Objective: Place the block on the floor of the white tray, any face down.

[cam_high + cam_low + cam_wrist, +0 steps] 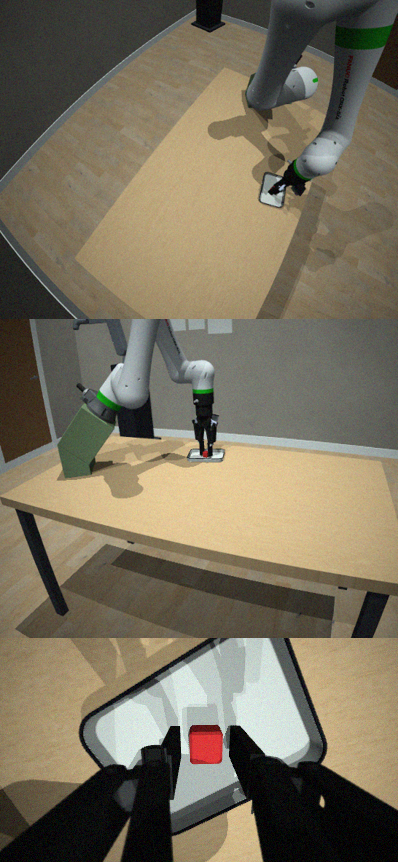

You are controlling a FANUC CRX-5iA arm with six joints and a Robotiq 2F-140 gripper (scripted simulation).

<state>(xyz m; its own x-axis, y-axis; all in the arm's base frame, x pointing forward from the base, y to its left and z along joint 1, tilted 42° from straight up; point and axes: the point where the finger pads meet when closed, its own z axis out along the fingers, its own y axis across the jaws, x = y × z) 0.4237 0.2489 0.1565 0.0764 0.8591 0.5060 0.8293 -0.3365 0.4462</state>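
My hand is 30 mm above the red block. Round my hand: white tray (30 mm below).
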